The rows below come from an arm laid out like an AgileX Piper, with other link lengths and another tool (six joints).
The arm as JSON. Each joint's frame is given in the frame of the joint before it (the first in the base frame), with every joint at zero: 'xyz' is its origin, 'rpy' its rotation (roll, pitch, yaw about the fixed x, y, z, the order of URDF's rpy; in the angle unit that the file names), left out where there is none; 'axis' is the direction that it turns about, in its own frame. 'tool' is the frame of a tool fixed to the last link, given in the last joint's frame.
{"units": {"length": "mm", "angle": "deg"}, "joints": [
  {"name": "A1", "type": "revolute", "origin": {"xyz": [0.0, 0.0, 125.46], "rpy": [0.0, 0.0, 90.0]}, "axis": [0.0, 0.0, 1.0]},
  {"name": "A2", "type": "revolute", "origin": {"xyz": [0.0, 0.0, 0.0], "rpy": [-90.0, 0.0, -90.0]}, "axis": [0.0, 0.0, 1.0]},
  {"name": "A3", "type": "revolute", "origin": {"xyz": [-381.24, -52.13, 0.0], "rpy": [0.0, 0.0, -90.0]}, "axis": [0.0, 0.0, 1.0]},
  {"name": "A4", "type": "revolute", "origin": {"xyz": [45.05, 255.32, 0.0], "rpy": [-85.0, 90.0, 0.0]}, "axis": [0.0, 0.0, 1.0]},
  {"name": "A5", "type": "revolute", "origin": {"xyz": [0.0, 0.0, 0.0], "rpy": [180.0, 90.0, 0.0]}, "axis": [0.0, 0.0, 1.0]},
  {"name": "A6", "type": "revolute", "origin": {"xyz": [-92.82, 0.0, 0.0], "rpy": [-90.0, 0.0, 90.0]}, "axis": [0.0, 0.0, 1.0]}
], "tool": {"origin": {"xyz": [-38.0, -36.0, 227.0], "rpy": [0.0, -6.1, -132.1]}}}
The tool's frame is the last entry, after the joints.
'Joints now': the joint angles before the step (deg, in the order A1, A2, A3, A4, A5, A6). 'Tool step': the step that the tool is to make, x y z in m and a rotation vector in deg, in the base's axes. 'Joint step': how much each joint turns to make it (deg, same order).
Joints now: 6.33, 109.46, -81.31, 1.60, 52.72, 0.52
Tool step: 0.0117, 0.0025, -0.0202, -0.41, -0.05, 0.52
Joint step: 0.41, 2.75, -0.15, -0.43, -2.60, 0.01
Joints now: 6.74, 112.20, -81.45, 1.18, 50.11, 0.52
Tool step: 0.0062, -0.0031, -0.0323, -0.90, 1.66, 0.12
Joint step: 0.00, 3.97, 0.00, -0.84, -2.22, 0.25
